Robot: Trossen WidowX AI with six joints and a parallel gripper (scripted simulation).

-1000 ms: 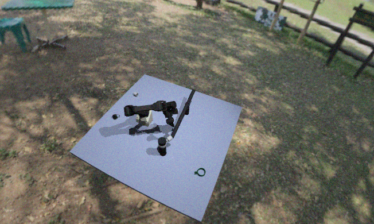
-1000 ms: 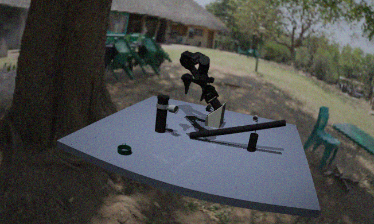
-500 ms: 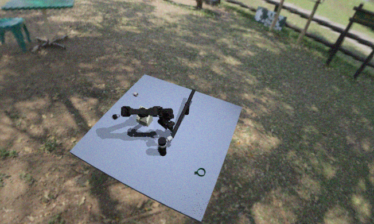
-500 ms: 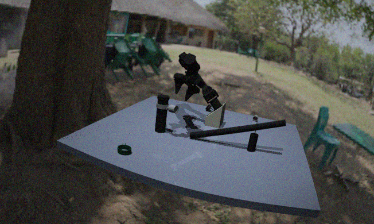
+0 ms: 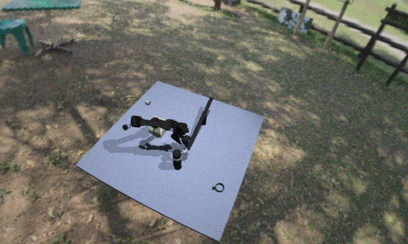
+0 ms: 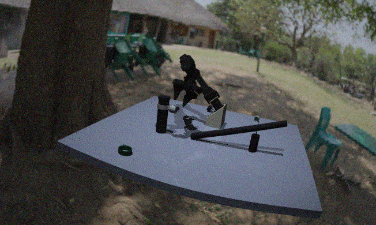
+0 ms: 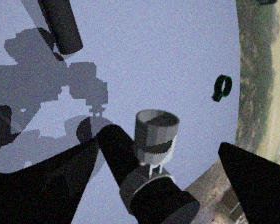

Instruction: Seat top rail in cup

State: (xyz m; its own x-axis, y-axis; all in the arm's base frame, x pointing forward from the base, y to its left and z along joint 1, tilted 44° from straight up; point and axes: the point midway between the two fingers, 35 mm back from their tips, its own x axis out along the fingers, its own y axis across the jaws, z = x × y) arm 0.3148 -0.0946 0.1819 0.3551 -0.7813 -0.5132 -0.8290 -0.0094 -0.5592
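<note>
Now: the light brace band 1 cm behind my gripper tip, 6 cm to the right of it and 4 cm below it. From my gripper tip the other things lie so: short line post: 3 cm ahead, 44 cm to the left, 8 cm below; then green ring: 34 cm ahead, 16 cm to the right, 18 cm below.
</note>
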